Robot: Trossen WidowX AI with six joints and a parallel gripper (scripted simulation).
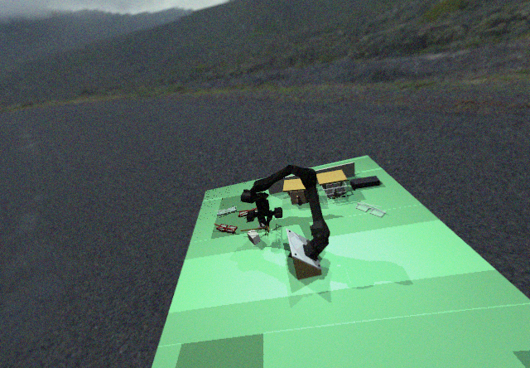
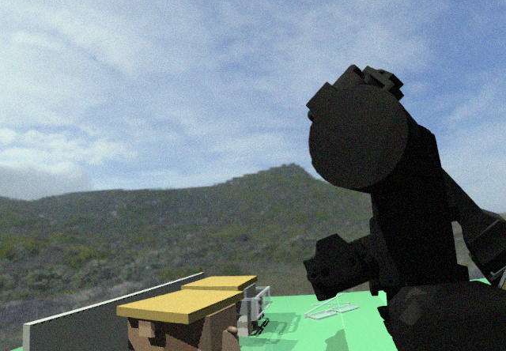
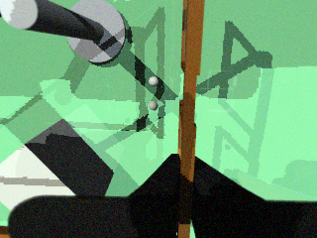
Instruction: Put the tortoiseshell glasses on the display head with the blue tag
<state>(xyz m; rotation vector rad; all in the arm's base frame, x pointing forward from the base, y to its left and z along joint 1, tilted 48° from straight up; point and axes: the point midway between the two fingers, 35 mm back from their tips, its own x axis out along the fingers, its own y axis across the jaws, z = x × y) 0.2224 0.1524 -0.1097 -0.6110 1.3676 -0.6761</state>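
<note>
Right now the white cube is 90 mm to the left of my gripper tip, 30 mm below it and 20 mm behind it. The rest, counted from my gripper tip: small post (70 mm ahead, 50 mm to the left, 40 mm below); black case (630 mm to the right, 290 mm ahead, 40 mm below); low grey wall (390 mm ahead, 310 mm to the right).
</note>
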